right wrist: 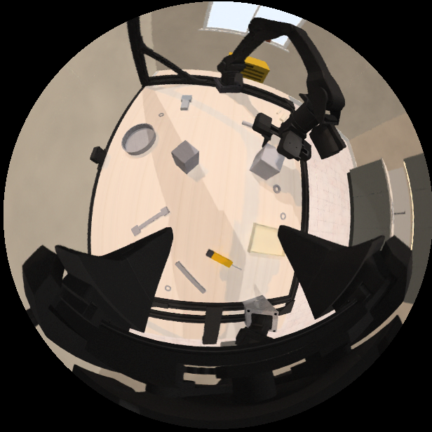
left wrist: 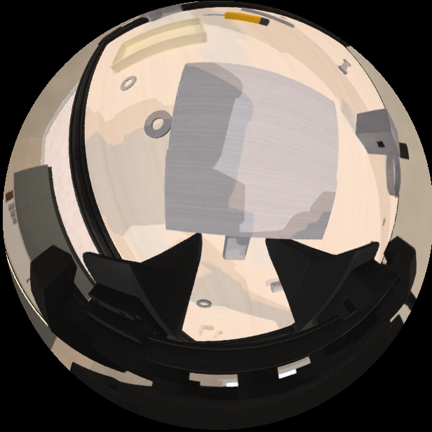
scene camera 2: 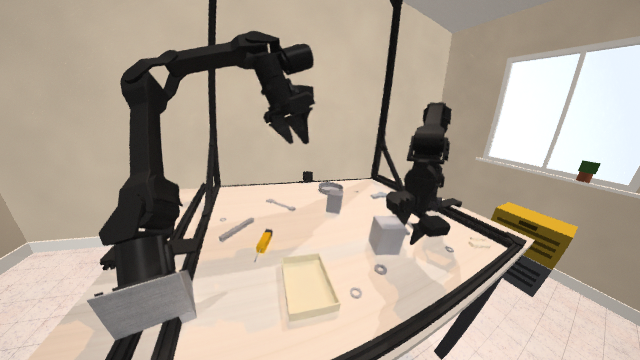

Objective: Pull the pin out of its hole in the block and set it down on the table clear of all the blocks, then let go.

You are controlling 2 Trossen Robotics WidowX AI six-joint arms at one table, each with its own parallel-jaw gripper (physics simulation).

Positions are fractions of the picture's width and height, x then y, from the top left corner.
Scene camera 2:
my left gripper: 0.63, 0.66
my right gripper: 0.47, 0.40
cream tray: 0.48, 0.81
